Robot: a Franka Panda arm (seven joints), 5 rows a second.
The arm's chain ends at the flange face. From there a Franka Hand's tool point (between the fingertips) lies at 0.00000 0.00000 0.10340 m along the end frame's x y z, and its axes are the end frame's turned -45 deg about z.
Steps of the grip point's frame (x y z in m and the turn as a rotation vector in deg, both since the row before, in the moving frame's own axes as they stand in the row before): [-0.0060 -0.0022 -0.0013 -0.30 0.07 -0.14]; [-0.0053 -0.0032 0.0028 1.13 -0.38 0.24]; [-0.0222 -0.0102 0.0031 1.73 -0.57 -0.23]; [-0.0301 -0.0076 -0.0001 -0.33 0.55 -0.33]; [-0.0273 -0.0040 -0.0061 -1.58 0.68 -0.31]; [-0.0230 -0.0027 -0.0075 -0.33 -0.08 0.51]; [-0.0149 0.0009 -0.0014 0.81 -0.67 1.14]
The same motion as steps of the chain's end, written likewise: [-0.0063 0.0024 -0.0013 -0.16 0.26 -0.14]; [-0.0041 0.0024 0.0028 0.53 -1.07 0.24]; [-0.0200 0.0100 0.0032 0.82 -1.63 -0.23]; [-0.0278 0.0162 -0.0001 0.16 0.62 -0.33]; [-0.0250 0.0153 -0.0061 -0.64 1.60 -0.31]; [-0.0185 0.0138 -0.0075 -0.29 0.18 0.51]; [-0.0080 0.0114 -0.0014 0.10 -1.05 1.14]
